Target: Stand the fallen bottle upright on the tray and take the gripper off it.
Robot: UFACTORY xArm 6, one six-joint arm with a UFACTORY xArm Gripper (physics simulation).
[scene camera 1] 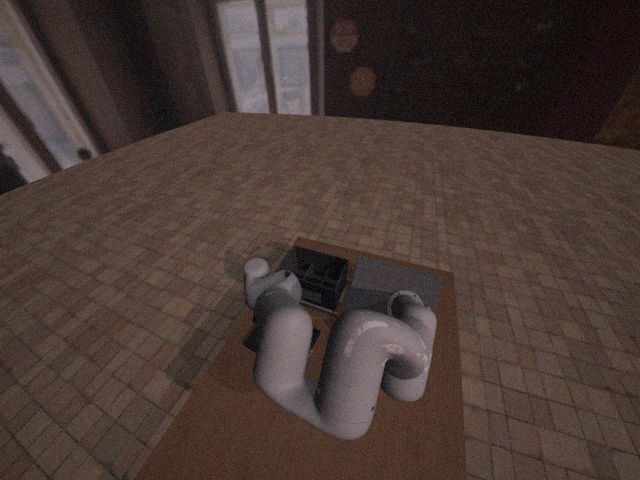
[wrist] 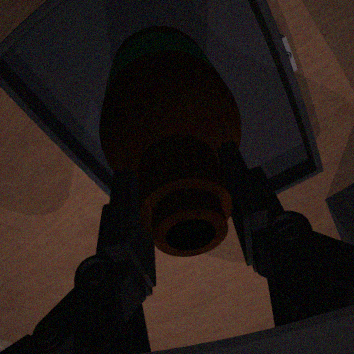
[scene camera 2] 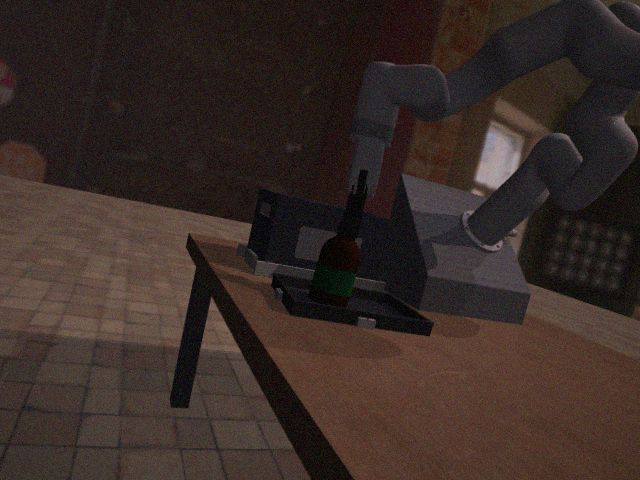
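Where they show: gripper, fingertip midpoint: (wrist: 181, 181) (scene camera 2: 347, 236); arm's base at its link origin: (scene camera 2: 480, 232).
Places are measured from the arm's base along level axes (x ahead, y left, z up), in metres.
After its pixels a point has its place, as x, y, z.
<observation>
The brown bottle (scene camera 2: 337, 254) {0.490, 0.174, -0.094} (wrist: 170, 100) {0.488, 0.129, -0.075} with a green label stands nearly upright over the tray (scene camera 2: 395, 324) {0.399, 0.260, -0.182} (wrist: 280, 115) {0.368, 0.090, -0.189}. Its base is inside the tray's rim, and any small gap or lean is hard to tell. My gripper (scene camera 2: 351, 219) (wrist: 181, 181) {0.463, 0.148, -0.062} points down from above and is shut on the bottle's neck, with one finger on each side of it in the wrist view. The open mouth of the bottle shows between the fingers. In scene camera 1 the arm hides the bottle and gripper, and part of the dark tray (scene camera 1: 252, 338) {0.558, 0.191, -0.188} shows beside the arm.
A dark crate with compartments (scene camera 1: 322, 296) {0.316, -0.022, -0.085} (scene camera 2: 279, 232) {0.516, -0.041, -0.098} stands just behind the tray. A grey block (scene camera 1: 372, 276) {0.132, -0.067, 0.054} (scene camera 2: 467, 299) {0.097, 0.110, -0.153} stands beside the crate, near the arm's base. The wooden table's edge (scene camera 2: 242, 335) {0.661, 0.268, -0.218} runs along the left in scene camera 2.
</observation>
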